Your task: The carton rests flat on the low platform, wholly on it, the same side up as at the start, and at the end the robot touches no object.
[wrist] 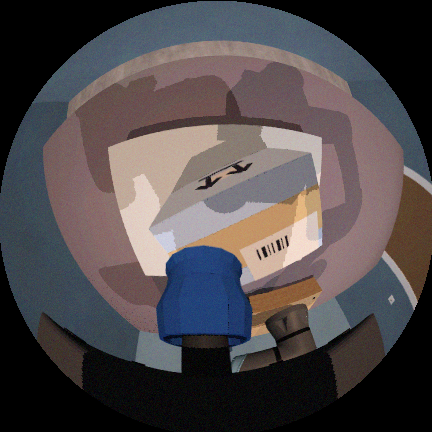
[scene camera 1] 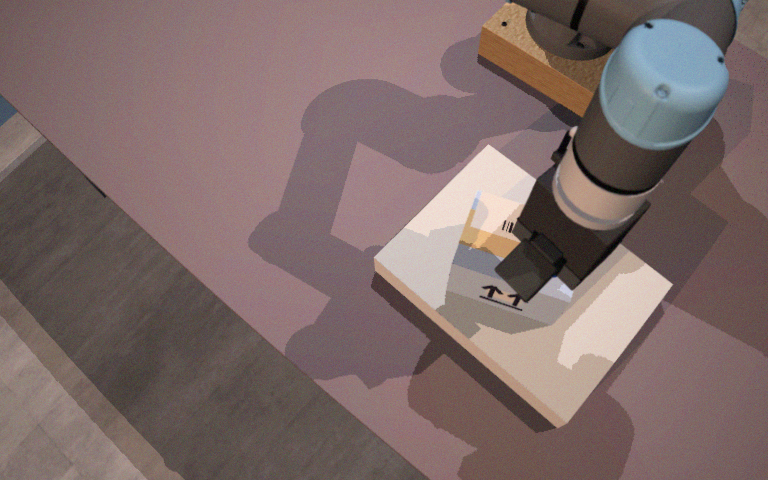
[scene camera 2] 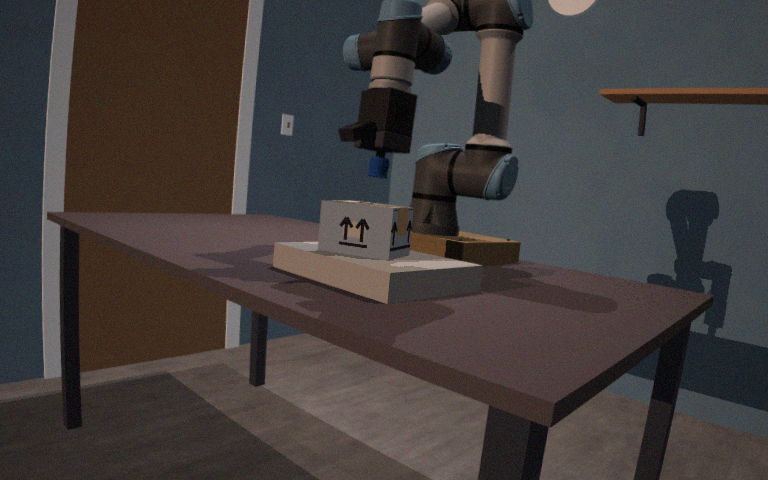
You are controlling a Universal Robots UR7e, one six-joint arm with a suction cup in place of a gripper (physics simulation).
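Places are measured from the arm's base along level axes (x back, y left, z down), in centimetres.
Where they show: end effector, tool point: [wrist: 203, 274] [scene camera 2: 377, 176]; arm's base, origin of the base link: [wrist: 285, 315] [scene camera 2: 430, 231].
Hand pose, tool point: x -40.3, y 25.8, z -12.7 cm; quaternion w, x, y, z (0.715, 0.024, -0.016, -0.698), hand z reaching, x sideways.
Observation:
Each offset is from my tool point to the centre of the thing. Level surfaces: height alone.
A white carton @(dx +1.8, dy -4.2, dz +9.7 cm) [scene camera 1: 478, 259] [scene camera 2: 378, 230] [wrist: 260, 185] with a tan tape strip, a barcode label and upward-pointing arrows stands upright and flat on the low cream platform @(dx +3.5, dy -2.9, dz +16.6 cm) [scene camera 1: 416, 260] [scene camera 2: 328, 271] [wrist: 132, 162]. Its base looks wholly within the platform's top, turned at an angle to the platform's edges. My gripper, a blue suction cup [scene camera 2: 378, 168] [wrist: 204, 295], hangs above the carton with a visible gap between them and holds nothing. In scene camera 1 the dark gripper housing covers part of the carton and hides the cup.
The wooden block [scene camera 1: 526, 70] [scene camera 2: 487, 253] [wrist: 285, 296] under the arm's base stands behind the platform on the mauve table @(dz +19.0 cm) [scene camera 1: 198, 169] [scene camera 2: 509, 339]. A wall shelf [scene camera 2: 690, 96] is at the right in scene camera 2. Arm shadows cross the table and platform.

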